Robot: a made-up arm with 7 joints.
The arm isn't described. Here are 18 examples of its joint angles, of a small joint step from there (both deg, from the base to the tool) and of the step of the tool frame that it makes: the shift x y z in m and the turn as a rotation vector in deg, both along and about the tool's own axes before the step.
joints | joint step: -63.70 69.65 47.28 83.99 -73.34 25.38 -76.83 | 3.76 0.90 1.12 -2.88 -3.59 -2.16 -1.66
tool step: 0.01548 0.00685 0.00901 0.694 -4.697 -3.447
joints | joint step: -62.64 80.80 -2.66 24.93 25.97 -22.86 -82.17 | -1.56 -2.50 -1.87 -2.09 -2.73 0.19 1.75
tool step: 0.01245 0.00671 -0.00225 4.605 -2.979 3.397
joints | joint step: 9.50 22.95 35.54 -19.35 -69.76 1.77 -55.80 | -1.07 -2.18 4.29 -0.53 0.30 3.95 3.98
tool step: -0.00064 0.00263 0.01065 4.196 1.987 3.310
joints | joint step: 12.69 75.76 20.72 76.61 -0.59 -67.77 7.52 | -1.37 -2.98 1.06 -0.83 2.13 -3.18 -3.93
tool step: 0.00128 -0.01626 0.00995 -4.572 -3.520 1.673
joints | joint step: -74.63 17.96 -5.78 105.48 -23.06 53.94 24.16 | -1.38 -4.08 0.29 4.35 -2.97 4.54 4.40
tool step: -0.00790 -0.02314 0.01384 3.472 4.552 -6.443
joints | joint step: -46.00 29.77 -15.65 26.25 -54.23 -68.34 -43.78 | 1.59 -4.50 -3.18 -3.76 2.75 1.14 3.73
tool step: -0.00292 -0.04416 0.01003 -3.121 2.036 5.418
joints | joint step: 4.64 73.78 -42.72 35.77 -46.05 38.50 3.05 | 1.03 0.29 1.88 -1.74 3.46 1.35 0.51
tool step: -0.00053 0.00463 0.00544 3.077 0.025 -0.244
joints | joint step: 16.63 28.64 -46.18 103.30 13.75 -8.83 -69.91 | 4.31 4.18 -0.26 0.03 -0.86 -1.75 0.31
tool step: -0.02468 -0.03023 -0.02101 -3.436 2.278 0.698
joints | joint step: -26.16 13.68 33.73 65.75 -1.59 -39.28 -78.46 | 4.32 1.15 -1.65 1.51 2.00 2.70 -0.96
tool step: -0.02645 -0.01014 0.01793 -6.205 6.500 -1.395
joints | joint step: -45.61 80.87 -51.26 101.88 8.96 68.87 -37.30 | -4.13 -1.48 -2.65 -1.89 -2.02 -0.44 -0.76
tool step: -0.00285 0.00351 0.01430 -1.095 -5.861 0.491
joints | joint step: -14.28 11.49 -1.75 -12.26 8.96 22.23 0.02 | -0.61 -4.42 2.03 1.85 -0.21 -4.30 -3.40
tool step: -0.00056 -0.01266 -0.00120 -4.744 -1.590 3.302
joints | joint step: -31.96 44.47 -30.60 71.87 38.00 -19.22 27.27 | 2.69 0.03 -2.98 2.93 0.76 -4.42 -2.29
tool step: -0.01056 -0.01353 0.01430 -4.867 -6.899 -3.382
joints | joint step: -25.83 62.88 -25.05 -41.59 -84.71 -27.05 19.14 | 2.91 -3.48 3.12 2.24 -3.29 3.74 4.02
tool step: -0.01343 0.00588 -0.00264 3.803 7.229 5.578
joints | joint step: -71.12 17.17 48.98 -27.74 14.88 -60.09 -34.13 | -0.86 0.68 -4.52 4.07 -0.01 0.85 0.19
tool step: -0.00327 -0.02465 0.00105 -4.194 1.580 3.583
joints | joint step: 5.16 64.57 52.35 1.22 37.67 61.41 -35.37 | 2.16 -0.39 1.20 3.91 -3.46 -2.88 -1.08
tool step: 0.00545 -0.01092 -0.01746 -3.136 -1.288 -4.015
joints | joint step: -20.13 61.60 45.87 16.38 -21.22 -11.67 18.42 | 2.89 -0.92 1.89 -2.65 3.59 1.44 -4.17
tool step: 0.00368 0.01034 0.00001 -0.458 -4.526 -5.045
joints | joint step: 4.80 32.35 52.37 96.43 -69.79 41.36 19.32 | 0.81 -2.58 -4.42 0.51 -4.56 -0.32 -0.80
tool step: -0.00163 0.00356 -0.01929 -0.063 2.337 0.448
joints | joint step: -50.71 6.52 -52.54 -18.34 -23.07 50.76 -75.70 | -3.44 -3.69 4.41 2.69 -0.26 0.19 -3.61
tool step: 0.00614 0.02125 0.01136 1.340 -3.213 -1.352
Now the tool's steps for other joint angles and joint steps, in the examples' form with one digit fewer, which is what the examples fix.
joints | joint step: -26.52 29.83 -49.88 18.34 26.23 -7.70 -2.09 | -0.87 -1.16 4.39 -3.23 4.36 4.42 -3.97
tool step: 0.0060 0.0248 -0.0080 3.31 1.67 -2.65
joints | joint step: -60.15 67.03 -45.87 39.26 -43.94 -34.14 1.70 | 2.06 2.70 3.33 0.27 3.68 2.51 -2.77
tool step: -0.0041 0.0253 -0.0028 1.90 0.01 -5.83
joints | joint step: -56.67 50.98 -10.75 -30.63 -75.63 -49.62 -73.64 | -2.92 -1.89 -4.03 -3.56 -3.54 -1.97 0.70
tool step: -0.0014 -0.0224 -0.0210 1.27 -6.25 6.46
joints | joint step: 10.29 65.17 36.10 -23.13 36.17 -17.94 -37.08 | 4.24 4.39 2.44 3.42 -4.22 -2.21 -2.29
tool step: -0.0088 -0.0053 -0.0127 -4.04 -4.25 -2.03
